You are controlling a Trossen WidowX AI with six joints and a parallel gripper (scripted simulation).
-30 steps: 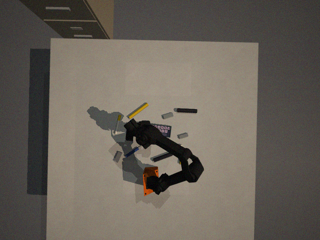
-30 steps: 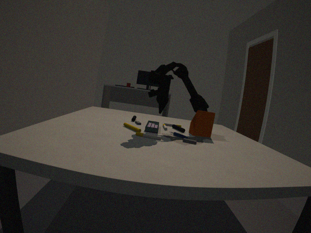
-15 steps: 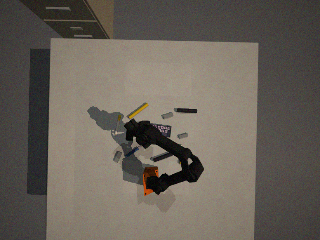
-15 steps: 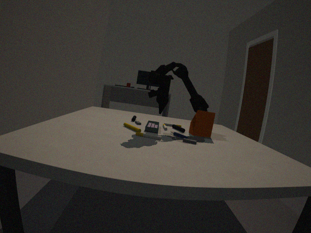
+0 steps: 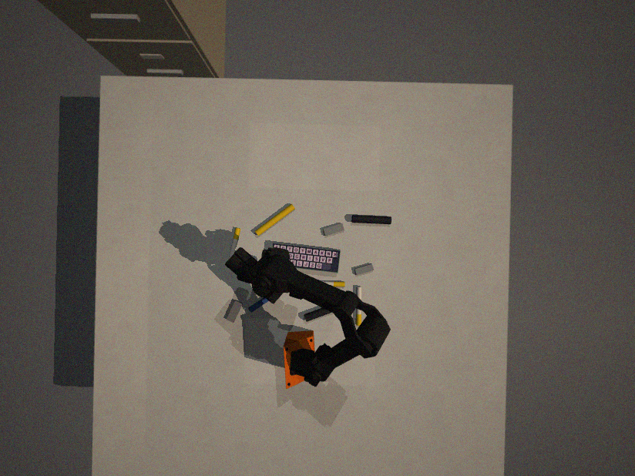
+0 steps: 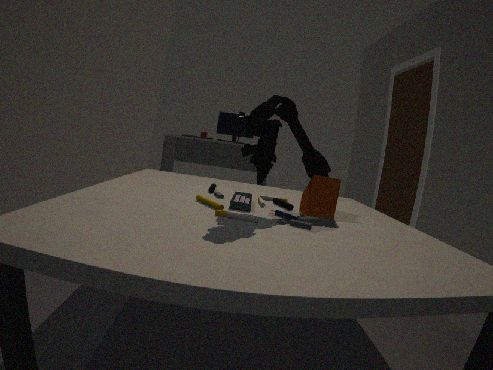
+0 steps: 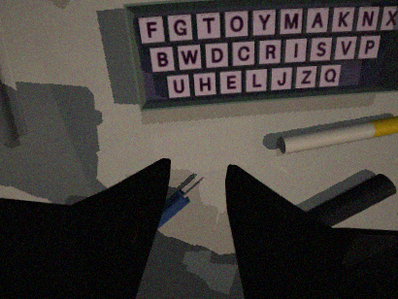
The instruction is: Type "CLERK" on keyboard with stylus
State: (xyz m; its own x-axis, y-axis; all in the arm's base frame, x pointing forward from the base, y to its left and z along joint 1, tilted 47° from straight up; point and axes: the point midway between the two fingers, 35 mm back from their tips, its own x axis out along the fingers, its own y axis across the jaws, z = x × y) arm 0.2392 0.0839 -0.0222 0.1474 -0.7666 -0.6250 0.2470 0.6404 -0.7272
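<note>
Right now my gripper tip is 90 mm above the blue stylus, 80 mm past it and 30 mm to the right of it. From my gripper tip the other things lie so: grey stylus tip: 90 mm below, 60 mm behind; then olive-yellow bar: 160 mm ahead, 90 mm below, 30 mm to the left.
</note>
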